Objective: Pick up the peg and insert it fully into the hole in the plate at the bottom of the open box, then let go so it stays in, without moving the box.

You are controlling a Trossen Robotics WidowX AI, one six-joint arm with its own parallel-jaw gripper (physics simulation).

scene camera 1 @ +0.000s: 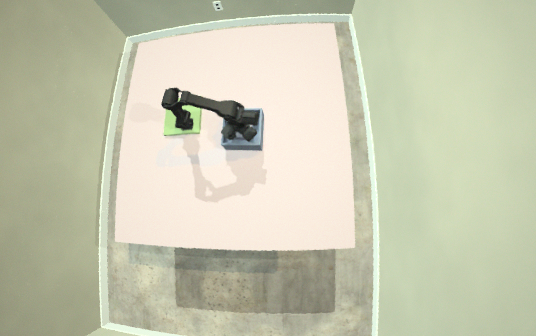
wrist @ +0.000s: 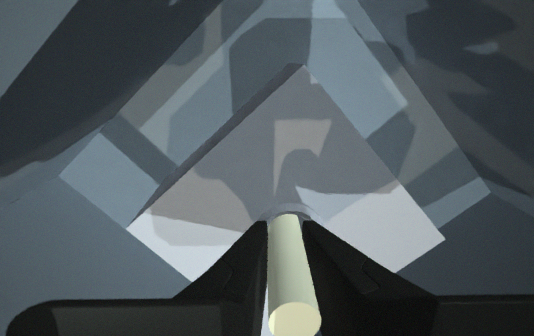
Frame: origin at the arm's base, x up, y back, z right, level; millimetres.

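Seen in the pictures: gripper, between the fingertips: (scene camera 1: 242, 129) (wrist: 284, 231); arm's base, origin of its link: (scene camera 1: 187, 124).
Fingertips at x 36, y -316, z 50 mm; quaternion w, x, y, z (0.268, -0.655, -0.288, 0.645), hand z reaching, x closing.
Offsets run from my fingertips to a thing's middle. "spot": to the spot under its first point. Level surfaces: height alone.
A pale yellow-green round peg {dx -1, dy -3, dz -3 mm} (wrist: 291, 265) is between the black fingers of my gripper (wrist: 284, 231), which is shut on it. The peg's near end shows toward the camera; its far end is at the rim of the hole {spot: dx -1, dy +8, dz +5 mm} (wrist: 290, 208) in the light grey square plate {dx -26, dy -1, dz -4 mm} (wrist: 360, 240). The fingers and peg hide most of the hole, and how deep the peg's end sits cannot be told. The plate lies at the bottom of the blue open box {dx -12, dy -1, dz -4 mm} (scene camera 1: 242, 147) (wrist: 95, 240). In the scene view my gripper reaches down over the box, and the peg and plate cannot be made out.
The arm stands on a green square base pad (scene camera 1: 172, 131) to the left of the box, on a pale pink table top {dx -61 mm} (scene camera 1: 290, 200). The box's walls rise around the gripper on all sides. Shadows of the arm fall across the plate and the box floor.
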